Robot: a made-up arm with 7 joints. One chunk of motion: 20 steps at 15 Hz.
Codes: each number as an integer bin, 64 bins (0 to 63) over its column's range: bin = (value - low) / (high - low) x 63, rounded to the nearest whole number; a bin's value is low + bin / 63 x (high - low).
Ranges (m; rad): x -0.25..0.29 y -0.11..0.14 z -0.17..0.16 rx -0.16..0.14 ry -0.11..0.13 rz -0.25..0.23
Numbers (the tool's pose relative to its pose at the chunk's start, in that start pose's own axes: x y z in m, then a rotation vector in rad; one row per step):
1: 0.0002 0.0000 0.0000 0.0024 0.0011 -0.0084
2: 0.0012 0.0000 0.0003 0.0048 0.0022 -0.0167
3: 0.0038 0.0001 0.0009 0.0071 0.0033 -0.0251
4: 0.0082 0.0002 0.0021 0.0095 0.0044 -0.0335
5: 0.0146 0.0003 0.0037 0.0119 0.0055 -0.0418
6: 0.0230 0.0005 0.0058 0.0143 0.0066 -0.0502
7: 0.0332 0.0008 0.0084 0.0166 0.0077 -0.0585
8: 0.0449 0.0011 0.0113 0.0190 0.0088 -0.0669
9: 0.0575 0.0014 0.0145 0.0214 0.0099 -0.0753
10: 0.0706 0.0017 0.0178 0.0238 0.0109 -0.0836
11: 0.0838 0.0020 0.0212 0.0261 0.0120 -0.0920
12: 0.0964 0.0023 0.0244 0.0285 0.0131 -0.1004
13: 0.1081 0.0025 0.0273 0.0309 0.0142 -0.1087
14: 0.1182 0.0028 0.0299 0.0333 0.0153 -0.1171
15: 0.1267 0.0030 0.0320 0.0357 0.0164 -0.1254
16: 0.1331 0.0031 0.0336 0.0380 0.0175 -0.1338
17: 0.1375 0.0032 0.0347 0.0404 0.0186 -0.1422
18: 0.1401 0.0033 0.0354 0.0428 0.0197 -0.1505
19: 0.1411 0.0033 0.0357 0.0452 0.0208 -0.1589
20: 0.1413 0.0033 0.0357 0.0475 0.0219 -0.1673
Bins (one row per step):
1: 29 28 32 34 29 32
2: 29 28 33 35 29 31
3: 30 28 33 35 30 30
4: 30 28 33 36 30 28
5: 31 28 33 36 30 27
6: 32 28 34 37 31 26
7: 33 28 34 37 31 25
8: 34 28 35 38 31 24
9: 36 28 35 38 31 23
10: 37 28 36 39 32 22
11: 39 28 37 39 32 21
12: 40 28 37 40 32 20
13: 42 28 38 40 33 19
14: 43 28 38 41 33 17
15: 44 28 39 41 33 16
16: 45 29 39 42 33 15
17: 45 29 39 42 34 14
18: 46 29 39 43 34 13
19: 46 29 39 43 34 12
20: 46 29 39 44 35 11

